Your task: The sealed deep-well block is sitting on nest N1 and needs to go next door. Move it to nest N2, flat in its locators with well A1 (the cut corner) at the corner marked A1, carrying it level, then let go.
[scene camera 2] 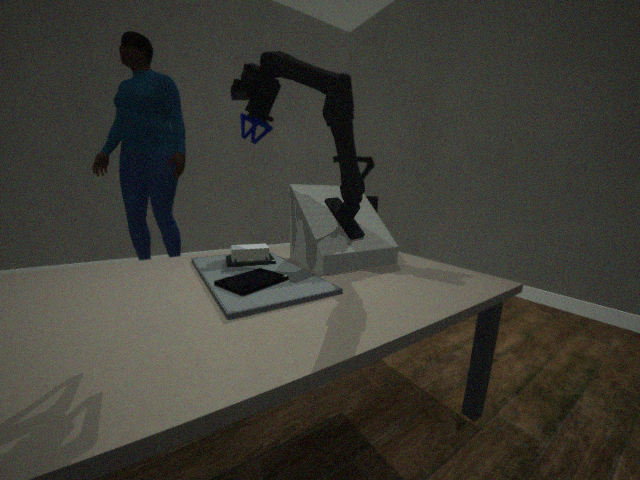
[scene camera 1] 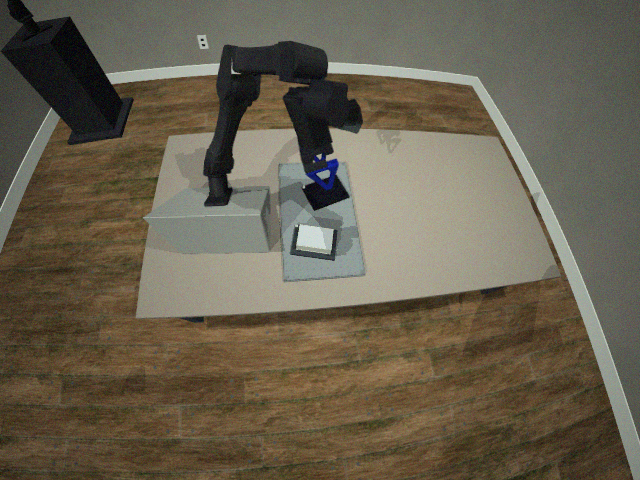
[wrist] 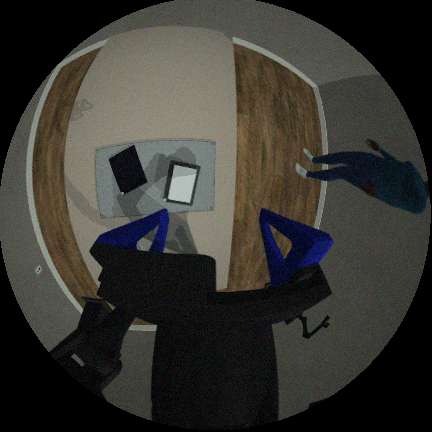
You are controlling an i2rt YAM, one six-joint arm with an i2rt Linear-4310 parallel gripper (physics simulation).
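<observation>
The white sealed block sits flat on a dark nest. The other nest is black, bare and turned at an angle on the same board; a small pale mark shows at one of its corners. My gripper has blue fingers standing wide apart with nothing between them. It hangs high above the board, well clear of the block. The block's cut corner and the nest labels are too small to make out.
Both nests stand on a grey-blue perforated board on the beige table. The arm's pale wedge-shaped base stands beside the board. A person stands beyond the table.
</observation>
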